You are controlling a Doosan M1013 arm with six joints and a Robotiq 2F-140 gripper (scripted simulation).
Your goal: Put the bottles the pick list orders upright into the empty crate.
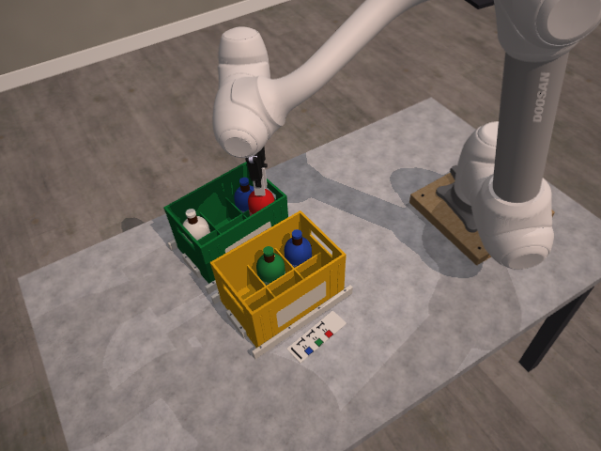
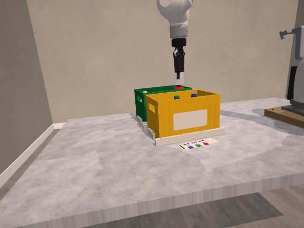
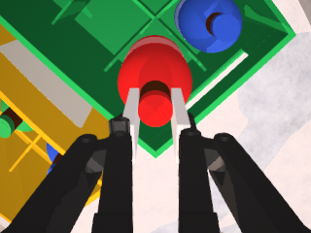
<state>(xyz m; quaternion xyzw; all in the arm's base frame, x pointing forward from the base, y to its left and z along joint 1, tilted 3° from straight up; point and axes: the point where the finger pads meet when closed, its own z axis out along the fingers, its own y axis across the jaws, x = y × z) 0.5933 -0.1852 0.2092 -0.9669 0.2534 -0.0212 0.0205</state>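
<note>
My hand is 80 mm above the red-capped bottle. The rest, counted from my hand: green bottle: 50 mm ahead, 180 mm to the left, 140 mm below; then green crate: 100 mm ahead, 20 mm to the right, 140 mm below; then blue bottle: 30 mm behind, 160 mm to the left, 140 mm below.
</note>
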